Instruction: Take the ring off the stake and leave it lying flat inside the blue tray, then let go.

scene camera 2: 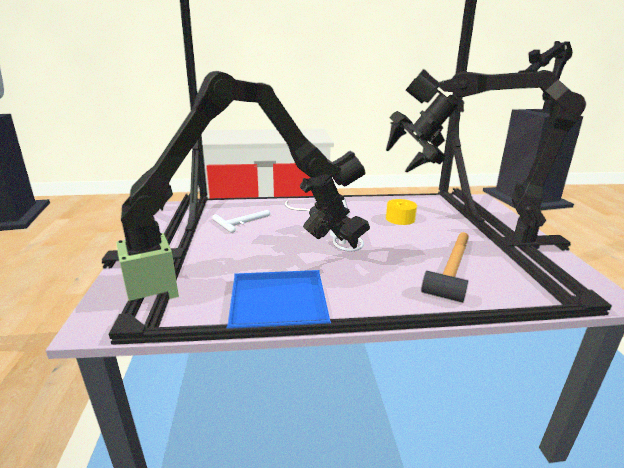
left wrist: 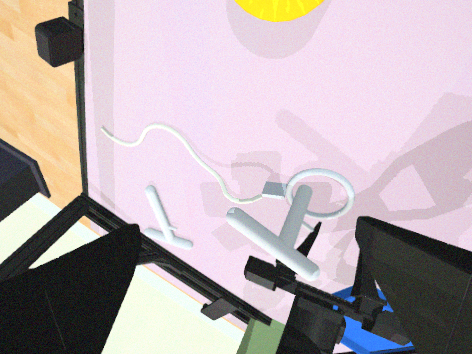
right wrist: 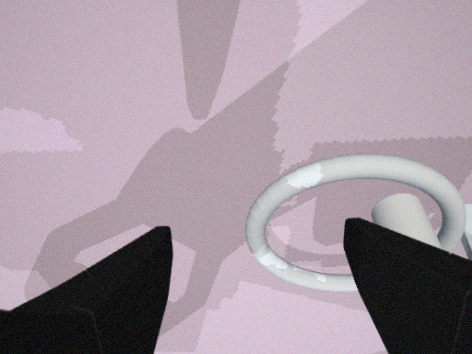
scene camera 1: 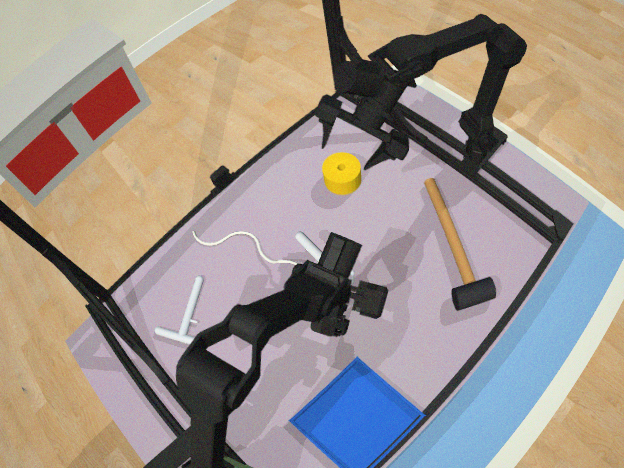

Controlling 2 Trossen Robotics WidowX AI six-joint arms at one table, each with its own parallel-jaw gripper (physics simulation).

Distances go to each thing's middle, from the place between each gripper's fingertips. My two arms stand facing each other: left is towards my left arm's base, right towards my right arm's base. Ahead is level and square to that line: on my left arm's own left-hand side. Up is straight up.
Labels:
I see my left gripper 4 cm short of the stake crossbar (left wrist: 236, 217), 16 cm to the left of it and 11 cm above it. Also, from my left hand: hammer (scene camera 1: 473, 292): 25 cm ahead, 5 cm to the left, 18 cm below; yellow cylinder (scene camera 1: 342, 172): 7 cm behind, 7 cm to the left, 18 cm below; ring (right wrist: 355, 166): 6 cm ahead, 15 cm to the right, 19 cm below.
The ring lies 5 cm behind my right hand, 2 cm to the left of it and 1 cm below it. From my right hand the other things lie so: blue tray (scene camera 1: 357, 412) 18 cm ahead, 22 cm to the right, 2 cm below; then hammer 14 cm ahead, 22 cm to the left; then stake crossbar 7 cm behind, 1 cm to the left, 7 cm above.

